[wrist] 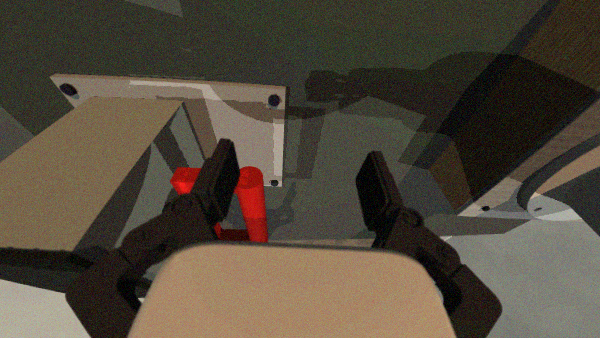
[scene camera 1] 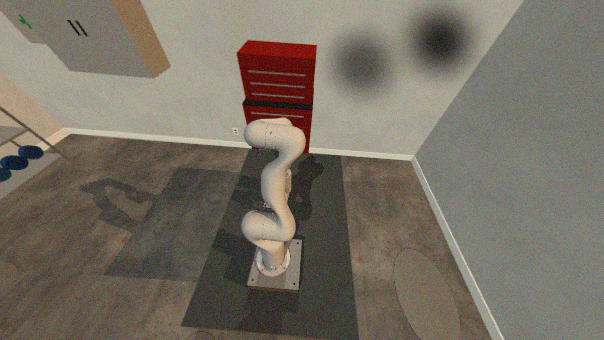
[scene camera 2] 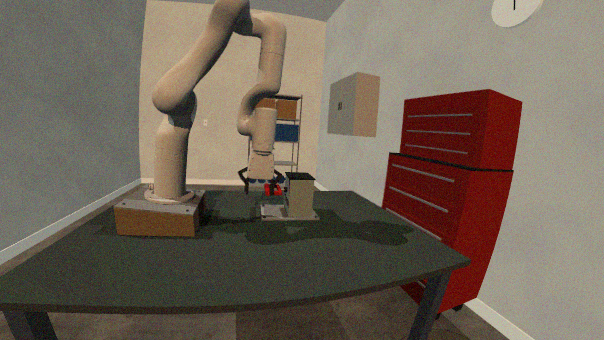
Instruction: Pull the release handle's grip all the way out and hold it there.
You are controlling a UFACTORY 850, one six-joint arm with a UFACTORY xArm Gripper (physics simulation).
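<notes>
The red release handle (scene camera 2: pixel 273 189) (wrist: pixel 254 205) sticks out from the side of the beige housing (scene camera 2: pixel 300 197) (wrist: pixel 75 160) that faces the robot's base. In the wrist view its round grip bar lies between the two fingertips, much closer to the left finger, and the left finger hides part of the handle's frame. My gripper (scene camera 2: pixel 260 190) (wrist: pixel 300 160) is wide open, points down and holds nothing. One finger reaches into the gap between grip bar and housing, the other stands well off on the base side. In scene camera 1 the arm hides the handle.
The housing stands on a light mounting plate (scene camera 2: pixel 274 212) (wrist: pixel 245 125) with dark bolts, on the dark green table (scene camera 2: pixel 225 270). The robot's base block (scene camera 2: pixel 155 220) (scene camera 1: pixel 275 280) is on the far side of the gripper from the housing. A red tool cabinet (scene camera 1: pixel 277 75) (scene camera 2: pixel 450 200) stands by the wall.
</notes>
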